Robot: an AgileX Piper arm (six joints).
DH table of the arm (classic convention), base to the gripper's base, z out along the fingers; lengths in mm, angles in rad. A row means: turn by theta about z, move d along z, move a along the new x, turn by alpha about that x. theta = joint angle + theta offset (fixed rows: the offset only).
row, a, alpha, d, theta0
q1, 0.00, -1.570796, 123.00, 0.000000
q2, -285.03, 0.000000, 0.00, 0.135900
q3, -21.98, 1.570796, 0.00, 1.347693
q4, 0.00, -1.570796, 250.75, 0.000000
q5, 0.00, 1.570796, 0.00, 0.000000
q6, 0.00, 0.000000, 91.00, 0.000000
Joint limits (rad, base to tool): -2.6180..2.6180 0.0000..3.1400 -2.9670..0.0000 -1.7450..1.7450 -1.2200..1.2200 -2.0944..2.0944
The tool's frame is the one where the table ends.
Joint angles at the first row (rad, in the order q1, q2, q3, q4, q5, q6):
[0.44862, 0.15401, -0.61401, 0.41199, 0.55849, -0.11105]
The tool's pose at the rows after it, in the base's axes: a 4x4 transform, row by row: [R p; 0 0 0 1], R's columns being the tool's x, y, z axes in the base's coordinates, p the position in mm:
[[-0.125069 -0.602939 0.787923 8.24], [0.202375 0.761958 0.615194 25.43], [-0.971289 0.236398 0.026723 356.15], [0 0 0 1]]
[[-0.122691 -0.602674 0.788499 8.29], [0.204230 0.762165 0.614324 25.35], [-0.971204 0.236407 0.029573 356.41], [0 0 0 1]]
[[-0.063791 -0.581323 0.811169 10.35], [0.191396 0.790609 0.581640 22.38], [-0.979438 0.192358 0.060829 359.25], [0 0 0 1]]
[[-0.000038 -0.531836 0.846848 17.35], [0.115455 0.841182 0.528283 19.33], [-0.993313 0.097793 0.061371 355.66], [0 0 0 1]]
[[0.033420 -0.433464 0.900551 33.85], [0.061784 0.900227 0.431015 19.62], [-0.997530 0.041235 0.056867 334.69], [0 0 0 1]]
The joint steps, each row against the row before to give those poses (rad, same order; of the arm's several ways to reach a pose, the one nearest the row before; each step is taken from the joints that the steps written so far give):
[0.00007, 0.00002, 0.00000, 0.00068, -0.00003, 0.00009]
[0.00000, -0.00001, -0.00001, 0.00000, -0.00303, 0.00000]
[-0.00008, -0.00002, 0.00002, -0.05405, -0.04240, -0.00011]
[0.00002, 0.00560, 0.01966, -0.11719, -0.04105, 0.00004]
[-0.06165, 0.00597, 0.09794, -0.07488, -0.10631, 0.00001]

